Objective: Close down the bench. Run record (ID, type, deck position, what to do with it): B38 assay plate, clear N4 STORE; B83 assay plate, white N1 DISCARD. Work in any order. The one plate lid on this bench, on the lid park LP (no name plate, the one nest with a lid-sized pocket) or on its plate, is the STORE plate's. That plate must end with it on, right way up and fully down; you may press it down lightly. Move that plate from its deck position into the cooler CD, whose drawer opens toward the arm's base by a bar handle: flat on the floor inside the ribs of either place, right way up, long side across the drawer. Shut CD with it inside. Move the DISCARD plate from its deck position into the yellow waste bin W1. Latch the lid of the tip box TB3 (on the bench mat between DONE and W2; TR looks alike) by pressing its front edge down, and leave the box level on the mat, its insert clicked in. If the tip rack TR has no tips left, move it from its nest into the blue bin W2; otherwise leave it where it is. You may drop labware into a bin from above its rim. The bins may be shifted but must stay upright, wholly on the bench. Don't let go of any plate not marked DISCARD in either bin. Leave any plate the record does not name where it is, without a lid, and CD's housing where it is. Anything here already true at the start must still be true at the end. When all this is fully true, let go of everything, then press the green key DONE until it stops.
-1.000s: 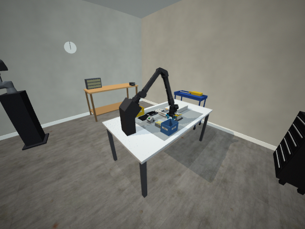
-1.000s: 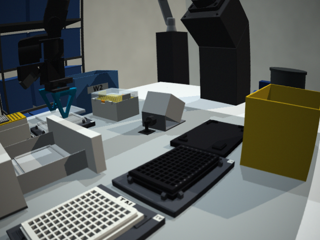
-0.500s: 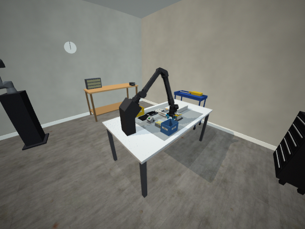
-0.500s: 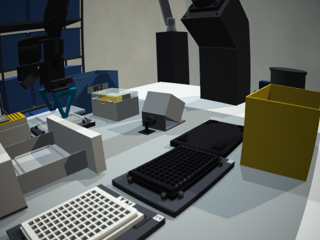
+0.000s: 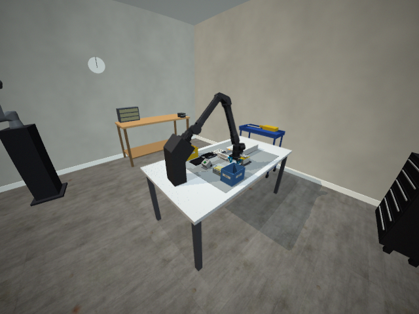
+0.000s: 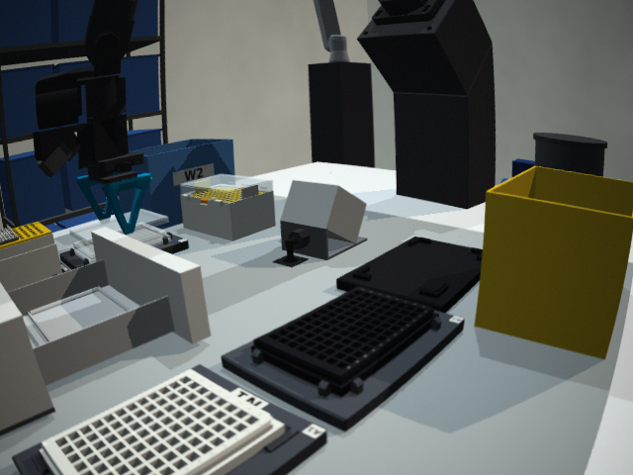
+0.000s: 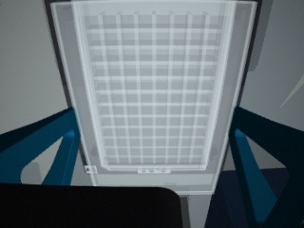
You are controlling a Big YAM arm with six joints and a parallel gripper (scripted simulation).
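Now: hand right at the clear plate lid. The rest, counted from my hand: tip rack TR (16 cm ahead, 2 cm to the left, 1 cm above); then tip box TB3 (18 cm behind, 1 cm to the left, 1 cm below); then clear plate (3 cm below).
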